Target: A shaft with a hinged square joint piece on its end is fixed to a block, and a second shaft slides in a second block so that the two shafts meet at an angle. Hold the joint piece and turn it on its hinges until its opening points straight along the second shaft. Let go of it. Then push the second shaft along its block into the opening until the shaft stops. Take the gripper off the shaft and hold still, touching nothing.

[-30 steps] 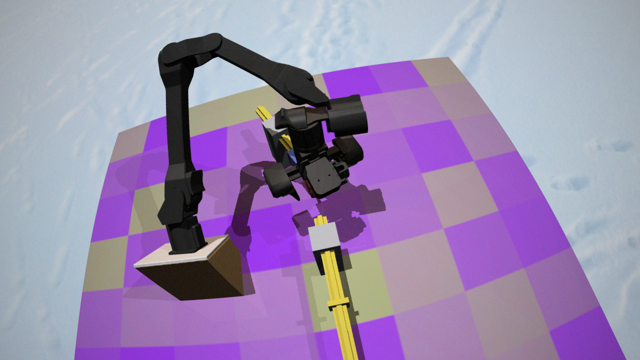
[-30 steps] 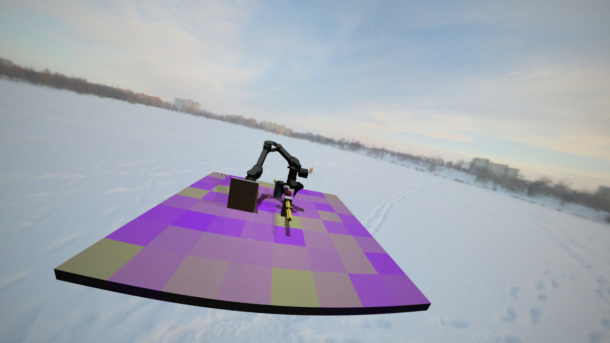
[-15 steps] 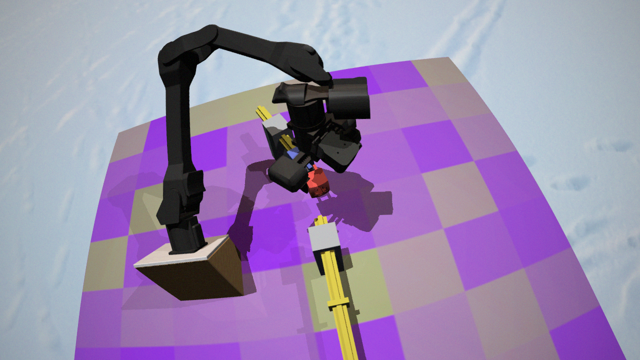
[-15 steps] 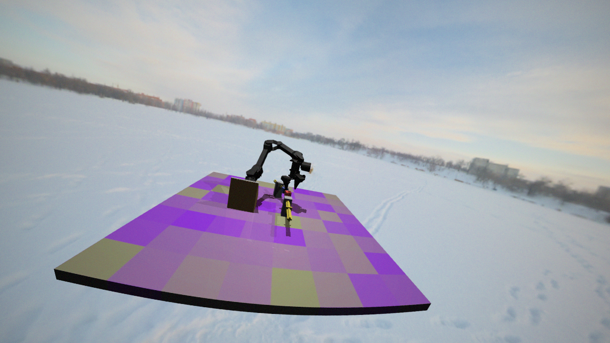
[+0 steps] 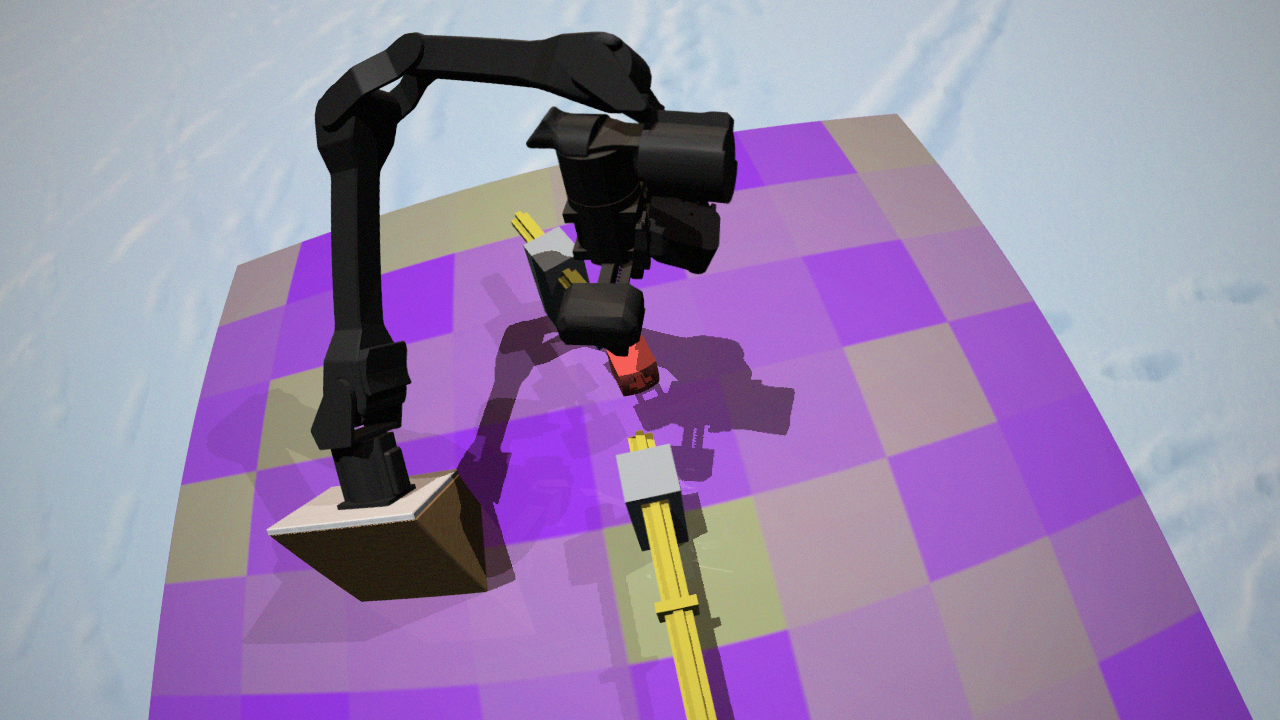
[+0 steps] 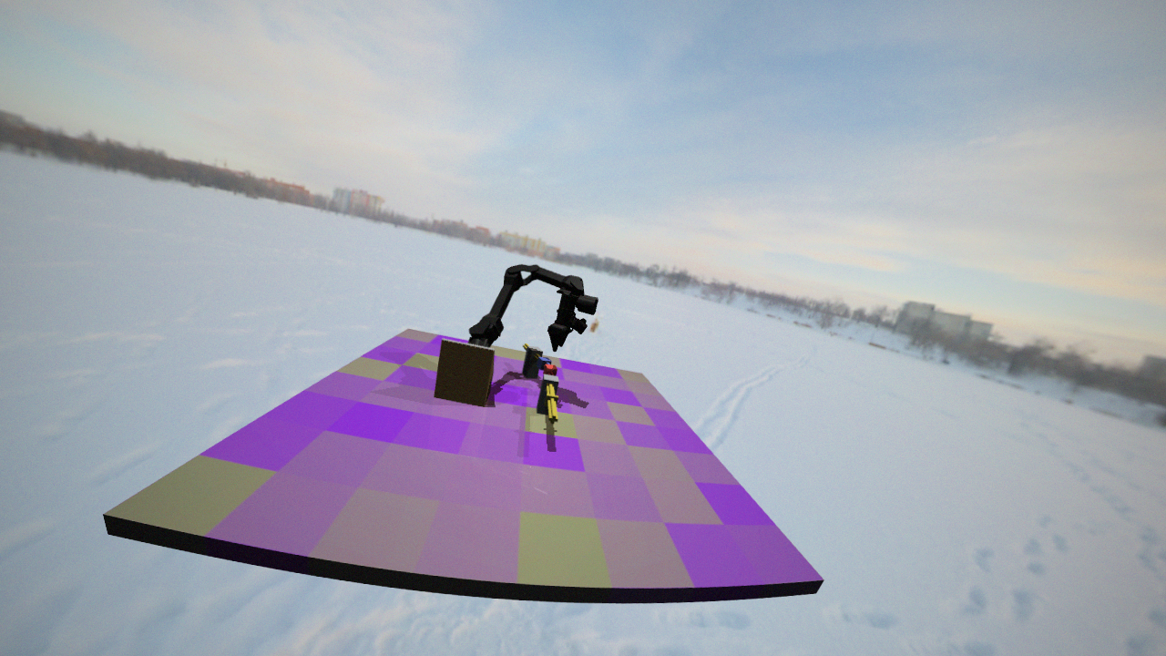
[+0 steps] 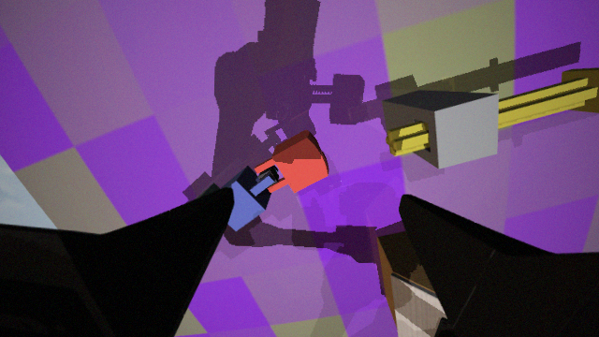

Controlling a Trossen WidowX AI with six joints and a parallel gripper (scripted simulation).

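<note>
Now: the red square joint piece 1 cm behind my gripper tip, 2 cm to the left of it and 10 cm below it.
</note>
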